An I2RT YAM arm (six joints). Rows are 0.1 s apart.
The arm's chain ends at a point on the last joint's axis. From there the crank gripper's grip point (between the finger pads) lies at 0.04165 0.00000 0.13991 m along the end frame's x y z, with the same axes.
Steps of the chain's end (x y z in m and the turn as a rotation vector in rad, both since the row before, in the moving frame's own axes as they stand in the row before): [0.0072, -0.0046, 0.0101, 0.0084, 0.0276, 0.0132]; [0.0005, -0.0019, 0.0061, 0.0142, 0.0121, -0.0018]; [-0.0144, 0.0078, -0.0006, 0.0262, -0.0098, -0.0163]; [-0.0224, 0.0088, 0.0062, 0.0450, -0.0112, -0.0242]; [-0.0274, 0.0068, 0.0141, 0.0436, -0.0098, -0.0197]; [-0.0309, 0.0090, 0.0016, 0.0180, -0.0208, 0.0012]
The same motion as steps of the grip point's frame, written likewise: [0.0110, -0.0052, 0.0089, 0.0084, 0.0276, 0.0132]; [0.0022, -0.0040, 0.0056, 0.0142, 0.0121, -0.0018]; [-0.0158, 0.0035, -0.0003, 0.0262, -0.0098, -0.0163]; [-0.0241, 0.0015, 0.0065, 0.0450, -0.0112, -0.0242]; [-0.0288, -0.0001, 0.0144, 0.0436, -0.0098, -0.0197]; [-0.0338, 0.0065, 0.0024, 0.0180, -0.0208, 0.0012]
